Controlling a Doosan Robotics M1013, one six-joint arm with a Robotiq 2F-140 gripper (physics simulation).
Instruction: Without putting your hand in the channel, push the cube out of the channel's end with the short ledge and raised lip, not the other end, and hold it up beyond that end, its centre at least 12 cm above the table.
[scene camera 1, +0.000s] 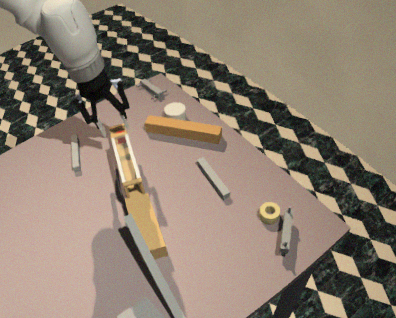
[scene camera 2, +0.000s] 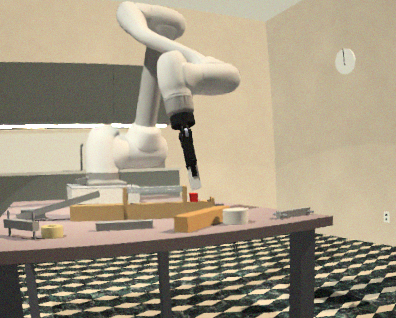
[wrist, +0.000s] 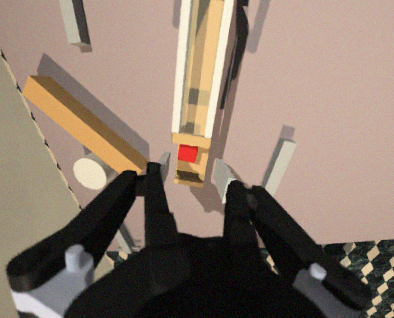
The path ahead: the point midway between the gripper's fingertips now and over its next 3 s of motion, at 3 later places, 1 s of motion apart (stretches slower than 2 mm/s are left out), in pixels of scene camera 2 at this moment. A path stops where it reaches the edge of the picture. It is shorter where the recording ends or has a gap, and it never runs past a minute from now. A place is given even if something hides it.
The gripper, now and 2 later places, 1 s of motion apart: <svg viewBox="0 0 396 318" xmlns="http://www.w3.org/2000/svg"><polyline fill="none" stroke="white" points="196,188 198,198 196,190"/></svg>
